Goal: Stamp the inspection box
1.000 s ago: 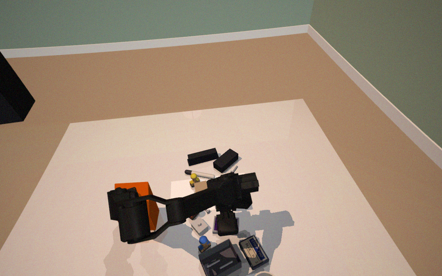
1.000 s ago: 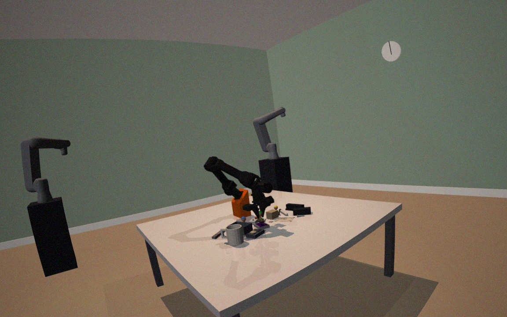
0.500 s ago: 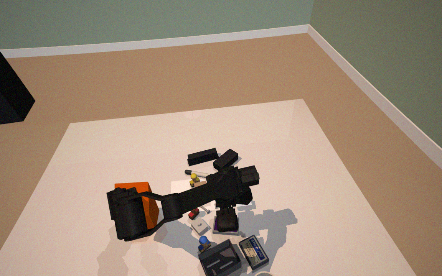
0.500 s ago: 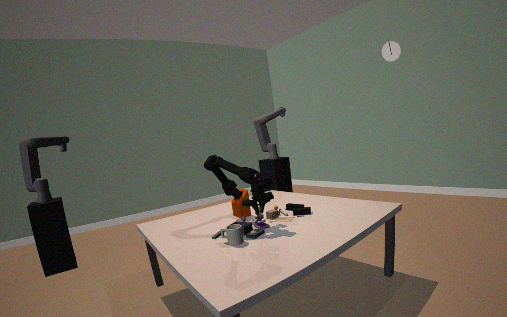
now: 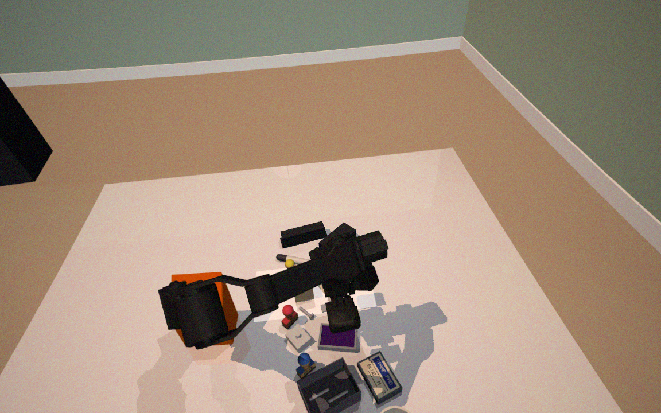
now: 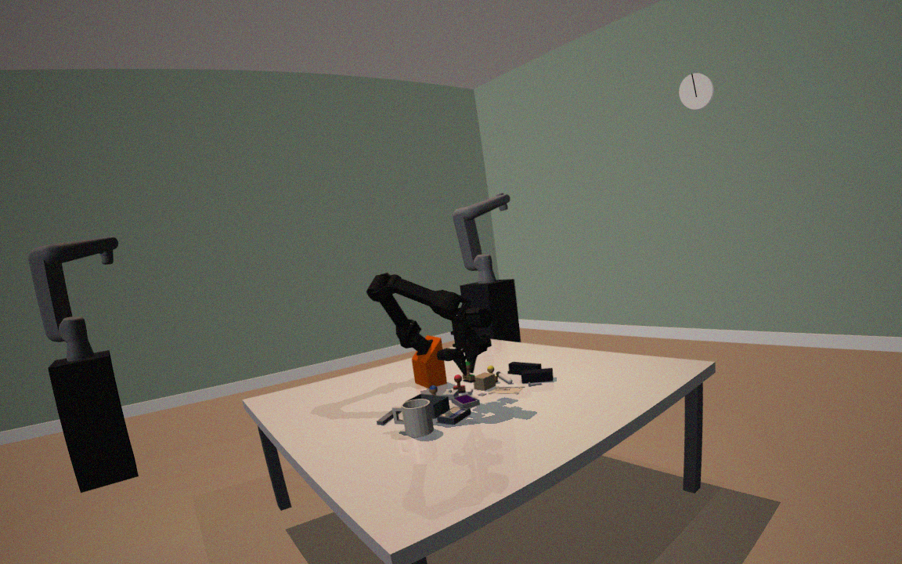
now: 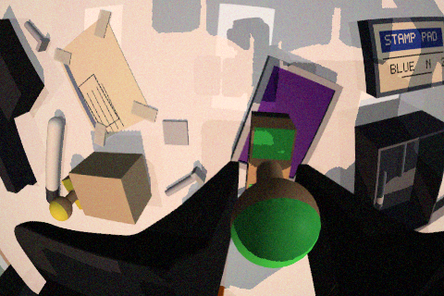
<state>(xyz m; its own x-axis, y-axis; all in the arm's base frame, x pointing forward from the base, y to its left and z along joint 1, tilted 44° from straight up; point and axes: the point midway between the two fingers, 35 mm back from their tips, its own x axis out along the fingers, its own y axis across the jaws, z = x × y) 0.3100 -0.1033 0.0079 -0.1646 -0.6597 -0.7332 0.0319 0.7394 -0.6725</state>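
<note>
The tan card lies 2 cm ahead of my gripper tip, 14 cm to the left of it and 10 cm below it. The rest, counted from my gripper tip: purple ink pad: 1 cm behind, 2 cm to the right, 9 cm below; green-knobbed PASS stamp: right at my gripper tip; blue-knobbed stamp: 10 cm behind, 8 cm to the right, 8 cm below.
</note>
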